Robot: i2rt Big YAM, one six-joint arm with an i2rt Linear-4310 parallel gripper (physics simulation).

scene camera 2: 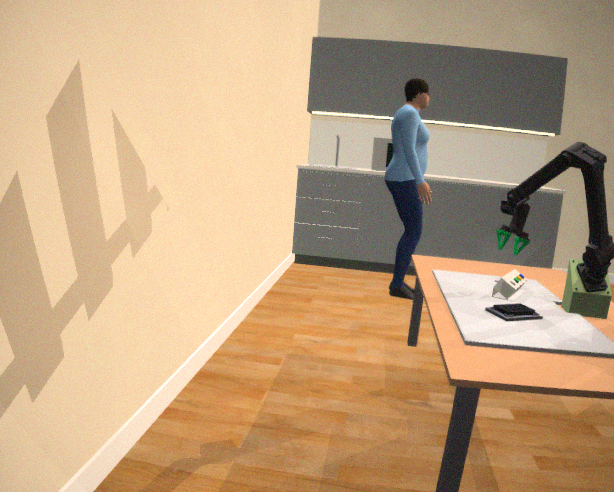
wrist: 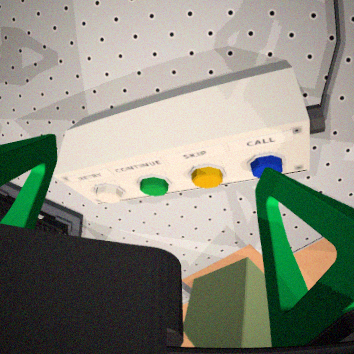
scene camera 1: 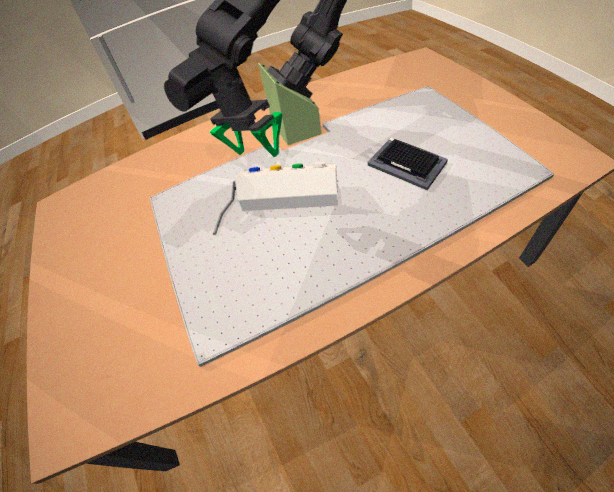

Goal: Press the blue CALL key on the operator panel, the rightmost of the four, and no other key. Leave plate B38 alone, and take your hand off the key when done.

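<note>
The white operator panel stands on the perforated board. Its blue CALL key is rightmost in the wrist view, beside the yellow SKIP key, the green CONTINUE key and the white RETRY key. My gripper is open and empty, above the panel's key side. In the wrist view the right fingertip overlaps the CALL key's lower edge; scene camera 2 shows the fingers clearly above the panel. A black plate lies in a dark holder; its label is unreadable.
A grey cable runs from the panel's CALL end. The green arm base stands behind the perforated board. A person stands beyond the table.
</note>
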